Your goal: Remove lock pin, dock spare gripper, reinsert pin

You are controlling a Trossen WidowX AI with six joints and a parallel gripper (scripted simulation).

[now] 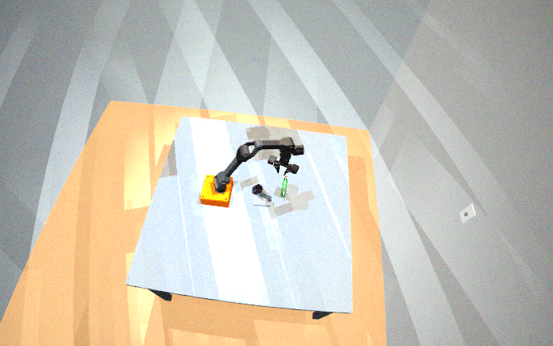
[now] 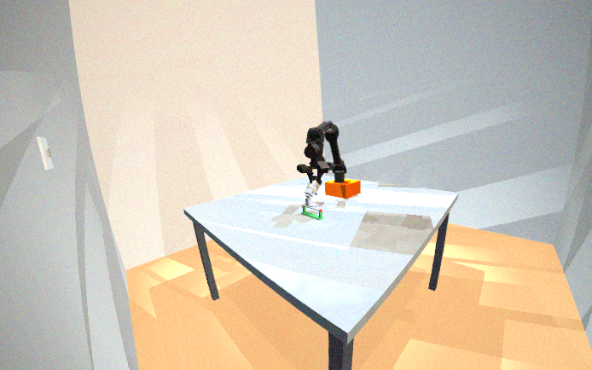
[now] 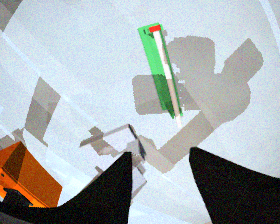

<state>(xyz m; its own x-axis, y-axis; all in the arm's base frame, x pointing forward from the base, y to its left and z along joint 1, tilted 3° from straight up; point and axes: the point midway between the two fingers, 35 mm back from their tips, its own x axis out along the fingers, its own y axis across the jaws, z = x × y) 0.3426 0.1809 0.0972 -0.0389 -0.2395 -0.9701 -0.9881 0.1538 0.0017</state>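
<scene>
Right now my gripper tip is 14 cm above the green bracket, 3 cm short of it and 1 cm to the right of it. The rest, counted from my gripper tip: spare gripper 13 cm to the right, 9 cm behind, 5 cm below; mount 12 cm to the right, 11 cm below, 6 cm behind.
</scene>
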